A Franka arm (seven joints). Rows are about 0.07 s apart.
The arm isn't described. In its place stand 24 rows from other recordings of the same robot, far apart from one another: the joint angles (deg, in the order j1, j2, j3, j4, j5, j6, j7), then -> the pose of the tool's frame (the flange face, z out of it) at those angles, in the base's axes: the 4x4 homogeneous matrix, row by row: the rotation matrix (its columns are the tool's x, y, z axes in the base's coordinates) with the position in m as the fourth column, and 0 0 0 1 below.
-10.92 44.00 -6.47 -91.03 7.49 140.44 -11.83 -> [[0.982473 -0.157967 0.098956 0.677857], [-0.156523 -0.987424 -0.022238 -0.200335], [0.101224 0.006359 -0.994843 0.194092], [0 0 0 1]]
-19.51 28.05 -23.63 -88.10 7.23 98.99 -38.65 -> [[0.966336 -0.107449 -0.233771 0.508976], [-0.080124 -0.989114 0.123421 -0.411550], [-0.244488 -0.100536 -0.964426 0.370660], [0 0 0 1]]
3.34 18.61 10.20 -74.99 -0.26 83.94 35.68 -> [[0.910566 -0.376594 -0.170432 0.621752], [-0.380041 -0.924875 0.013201 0.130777], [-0.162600 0.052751 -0.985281 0.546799], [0 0 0 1]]
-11.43 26.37 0.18 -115.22 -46.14 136.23 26.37 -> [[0.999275 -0.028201 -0.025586 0.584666], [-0.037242 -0.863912 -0.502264 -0.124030], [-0.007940 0.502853 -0.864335 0.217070], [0 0 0 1]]
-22.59 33.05 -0.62 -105.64 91.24 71.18 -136.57 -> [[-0.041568 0.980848 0.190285 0.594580], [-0.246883 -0.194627 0.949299 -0.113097], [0.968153 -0.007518 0.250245 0.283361], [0 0 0 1]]
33.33 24.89 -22.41 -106.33 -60.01 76.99 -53.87 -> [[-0.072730 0.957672 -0.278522 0.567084], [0.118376 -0.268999 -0.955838 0.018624], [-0.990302 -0.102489 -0.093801 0.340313], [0 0 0 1]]
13.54 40.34 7.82 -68.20 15.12 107.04 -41.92 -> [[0.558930 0.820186 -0.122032 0.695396], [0.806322 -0.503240 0.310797 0.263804], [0.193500 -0.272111 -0.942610 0.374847], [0 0 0 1]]
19.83 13.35 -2.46 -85.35 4.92 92.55 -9.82 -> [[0.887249 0.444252 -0.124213 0.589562], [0.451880 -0.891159 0.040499 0.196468], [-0.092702 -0.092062 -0.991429 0.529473], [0 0 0 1]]
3.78 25.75 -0.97 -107.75 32.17 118.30 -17.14 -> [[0.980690 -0.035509 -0.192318 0.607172], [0.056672 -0.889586 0.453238 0.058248], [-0.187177 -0.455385 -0.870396 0.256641], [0 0 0 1]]
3.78 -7.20 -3.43 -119.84 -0.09 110.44 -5.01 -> [[0.994782 0.094419 -0.038649 0.512267], [0.094710 -0.995488 0.005767 0.002198], [-0.037930 -0.009397 -0.999236 0.474756], [0 0 0 1]]
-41.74 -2.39 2.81 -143.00 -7.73 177.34 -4.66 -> [[0.744893 -0.482795 0.460482 0.404279], [-0.324572 -0.865237 -0.382123 -0.312141], [0.582913 0.135181 -0.801211 0.374092], [0 0 0 1]]
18.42 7.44 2.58 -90.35 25.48 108.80 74.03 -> [[0.522384 -0.851654 0.042428 0.570162], [-0.767761 -0.448111 0.457973 0.250651], [-0.371023 -0.271812 -0.887953 0.584411], [0 0 0 1]]
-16.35 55.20 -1.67 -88.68 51.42 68.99 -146.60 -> [[0.076601 0.897588 -0.434130 0.562805], [0.115475 0.424493 0.898038 -0.073569], [0.990352 -0.118922 -0.071132 0.098076], [0 0 0 1]]
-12.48 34.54 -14.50 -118.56 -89.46 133.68 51.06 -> [[0.995153 0.086984 -0.045881 0.490316], [0.004632 -0.507484 -0.861649 -0.273709], [-0.098234 0.857259 -0.505427 0.131501], [0 0 0 1]]
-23.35 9.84 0.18 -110.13 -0.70 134.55 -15.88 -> [[0.965062 -0.128714 0.228226 0.571048], [-0.106640 -0.988567 -0.106594 -0.244677], [0.239337 0.078532 -0.967755 0.428495], [0 0 0 1]]
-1.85 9.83 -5.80 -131.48 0.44 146.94 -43.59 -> [[0.808861 0.580043 0.096403 0.532981], [0.584599 -0.810909 -0.025897 -0.071747], [0.063153 0.077304 -0.995005 0.284741], [0 0 0 1]]
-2.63 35.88 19.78 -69.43 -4.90 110.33 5.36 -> [[0.983016 0.162264 0.085734 0.724183], [0.149144 -0.978565 0.142008 0.147279], [0.106939 -0.126810 -0.986146 0.438043], [0 0 0 1]]
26.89 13.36 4.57 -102.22 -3.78 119.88 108.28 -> [[0.254377 -0.963315 0.085537 0.541580], [-0.966982 -0.254757 0.006626 0.323886], [0.015408 -0.084398 -0.996313 0.430369], [0 0 0 1]]
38.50 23.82 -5.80 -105.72 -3.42 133.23 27.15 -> [[0.984396 0.143267 0.102174 0.542174], [0.147360 -0.988510 -0.033672 0.352193], [0.096176 0.048202 -0.994197 0.308123], [0 0 0 1]]
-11.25 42.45 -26.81 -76.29 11.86 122.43 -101.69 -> [[0.419829 0.906738 0.039617 0.640630], [0.895657 -0.406849 -0.179643 -0.383290], [-0.146771 0.110903 -0.982934 0.336812], [0 0 0 1]]
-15.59 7.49 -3.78 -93.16 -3.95 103.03 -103.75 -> [[0.083726 0.996379 0.014793 0.572337], [0.992953 -0.082170 -0.085392 -0.205105], [-0.083868 0.021838 -0.996238 0.542819], [0 0 0 1]]
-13.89 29.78 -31.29 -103.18 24.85 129.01 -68.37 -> [[0.977863 0.193828 0.078834 0.487782], [0.192344 -0.980981 0.026076 -0.432227], [0.082389 -0.010335 -0.996547 0.294503], [0 0 0 1]]
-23.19 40.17 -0.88 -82.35 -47.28 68.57 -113.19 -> [[-0.272816 0.410282 -0.870196 0.530473], [0.914972 -0.168880 -0.366478 -0.341006], [-0.297318 -0.896186 -0.329323 0.286985], [0 0 0 1]]
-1.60 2.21 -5.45 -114.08 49.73 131.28 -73.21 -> [[0.626660 0.640687 0.443641 0.589291], [0.402039 -0.753471 0.520236 -0.055123], [0.667579 -0.147650 -0.729752 0.475999], [0 0 0 1]]
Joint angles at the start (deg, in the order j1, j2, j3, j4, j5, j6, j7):
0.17 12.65 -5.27 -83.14 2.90 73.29 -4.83
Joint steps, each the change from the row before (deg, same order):
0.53 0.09 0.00 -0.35 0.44 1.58 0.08
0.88 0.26 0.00 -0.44 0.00 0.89 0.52
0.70 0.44 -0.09 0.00 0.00 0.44 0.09
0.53 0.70 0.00 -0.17 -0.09 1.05 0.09
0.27 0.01 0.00 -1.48 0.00 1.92 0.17
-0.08 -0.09 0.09 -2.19 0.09 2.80 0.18
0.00 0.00 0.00 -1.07 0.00 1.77 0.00
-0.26 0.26 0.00 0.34 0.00 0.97 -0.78
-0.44 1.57 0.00 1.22 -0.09 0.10 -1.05
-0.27 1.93 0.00 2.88 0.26 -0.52 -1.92
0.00 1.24 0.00 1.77 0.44 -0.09 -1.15
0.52 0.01 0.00 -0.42 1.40 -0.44 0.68
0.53 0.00 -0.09 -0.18 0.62 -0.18 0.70
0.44 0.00 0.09 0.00 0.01 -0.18 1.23
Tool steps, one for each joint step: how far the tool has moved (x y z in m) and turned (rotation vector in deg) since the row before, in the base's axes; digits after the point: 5 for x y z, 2 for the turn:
0.00382 0.00598 -0.00237 0.30 -1.17 0.35
0.00266 0.00879 -0.00531 -0.23 -0.16 0.35
0.00271 0.00631 -0.00415 -0.10 0.01 0.51
0.00451 0.00519 -0.00769 -0.20 -0.17 0.42
0.00165 0.00239 -0.00989 -0.09 -0.42 0.01
0.00150 -0.00040 -0.01360 0.00 -0.69 -0.32
0.00156 -0.00034 -0.00676 -0.05 -0.70 -0.09
0.00361 -0.00280 0.00074 0.17 -1.09 0.45
0.00704 -0.00456 -0.00702 0.11 0.20 0.60
0.01036 -0.00184 0.00121 0.66 -0.54 1.59
0.00696 0.00121 0.00023 0.65 -0.52 1.06
-0.00157 0.00851 -0.00361 1.21 0.84 -0.40
-0.00068 0.00617 -0.00144 0.37 0.39 -0.34
-0.00038 0.00569 -0.00017 -0.34 0.28 -0.63

